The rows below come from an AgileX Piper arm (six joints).
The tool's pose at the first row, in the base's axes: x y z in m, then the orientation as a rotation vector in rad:
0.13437, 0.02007, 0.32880, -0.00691, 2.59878, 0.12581
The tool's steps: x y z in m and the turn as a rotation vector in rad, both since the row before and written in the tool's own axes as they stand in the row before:
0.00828, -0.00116, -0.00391, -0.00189, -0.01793, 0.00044
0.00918, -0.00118, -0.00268, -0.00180, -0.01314, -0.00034
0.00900, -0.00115, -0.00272, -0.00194, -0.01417, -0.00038
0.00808, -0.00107, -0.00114, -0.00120, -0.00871, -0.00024
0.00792, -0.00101, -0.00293, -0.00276, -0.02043, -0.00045
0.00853, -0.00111, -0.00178, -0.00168, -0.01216, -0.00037
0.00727, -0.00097, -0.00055, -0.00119, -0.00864, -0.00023
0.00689, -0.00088, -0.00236, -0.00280, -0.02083, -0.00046
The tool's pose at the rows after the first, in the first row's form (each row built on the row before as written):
0.12530, 0.01872, 0.32778, -0.00586, 2.58078, 0.12792
0.11613, 0.01750, 0.32508, -0.00610, 2.56754, 0.12974
0.10713, 0.01631, 0.32239, -0.00638, 2.55326, 0.13168
0.09980, 0.01533, 0.31878, -0.00656, 2.54448, 0.13287
0.09163, 0.01424, 0.31667, -0.00682, 2.52389, 0.13560
0.08367, 0.01318, 0.31310, -0.00712, 2.51163, 0.13722
0.07749, 0.01236, 0.30919, -0.00729, 2.50292, 0.13837
0.07058, 0.01144, 0.30691, -0.00754, 2.48192, 0.14107

